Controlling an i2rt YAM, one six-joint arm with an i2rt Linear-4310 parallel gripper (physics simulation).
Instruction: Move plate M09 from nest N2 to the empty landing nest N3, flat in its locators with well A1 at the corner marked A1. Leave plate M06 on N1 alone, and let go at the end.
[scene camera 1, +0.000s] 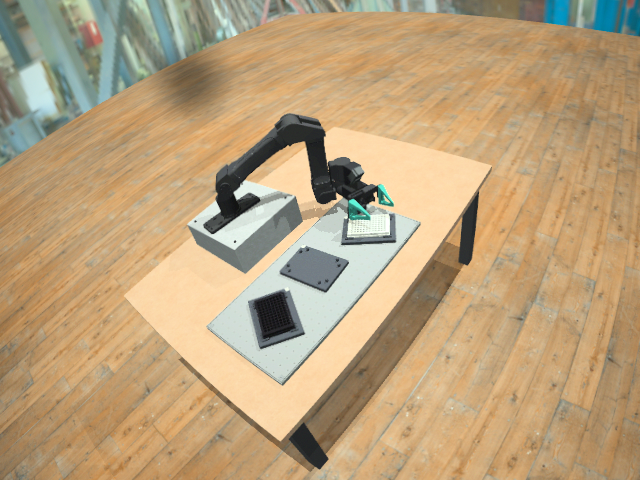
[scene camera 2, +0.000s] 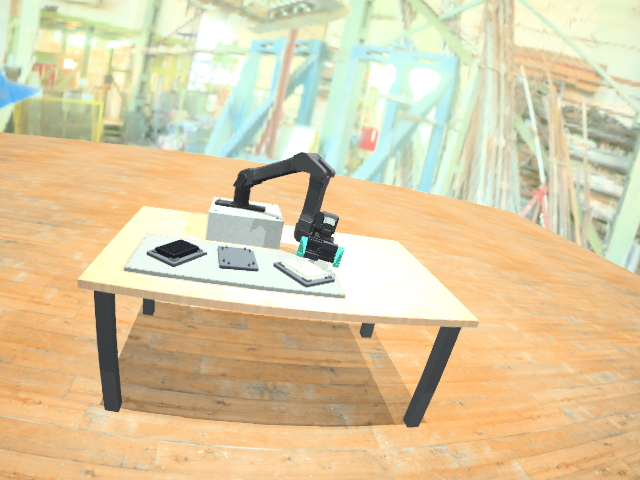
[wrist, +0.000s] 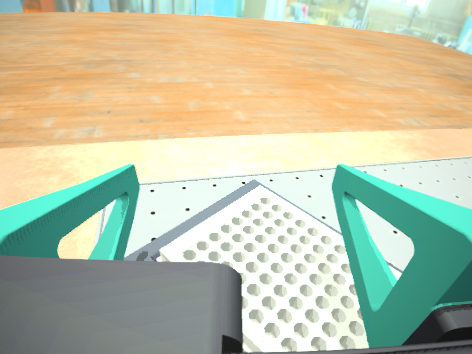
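Observation:
A white well plate (scene camera 1: 369, 227) (scene camera 2: 301, 268) (wrist: 280, 250) lies on a dark nest (scene camera 1: 368, 241) (wrist: 205, 212) at one end of the grey board. My gripper (scene camera 1: 381, 211) (scene camera 2: 318, 261) (wrist: 235, 175) is open and empty. Its teal fingers are low above and beside that plate, on either side of it in the wrist view. A black well plate (scene camera 1: 273, 313) (scene camera 2: 178, 249) sits on a nest (scene camera 1: 281, 338) at the other end. The middle nest (scene camera 1: 314, 267) (scene camera 2: 237, 258) is empty, with round locators and a pale corner mark. The plate and nest labels cannot be read.
The nests stand on a grey perforated board (scene camera 1: 242, 315) (scene camera 2: 206, 274) on the wooden table (scene camera 1: 434, 165) (scene camera 2: 403, 289). The arm's grey base block (scene camera 1: 268, 229) (scene camera 2: 244, 227) stands behind the board. The arm's dark housing hides part of the white plate in the wrist view.

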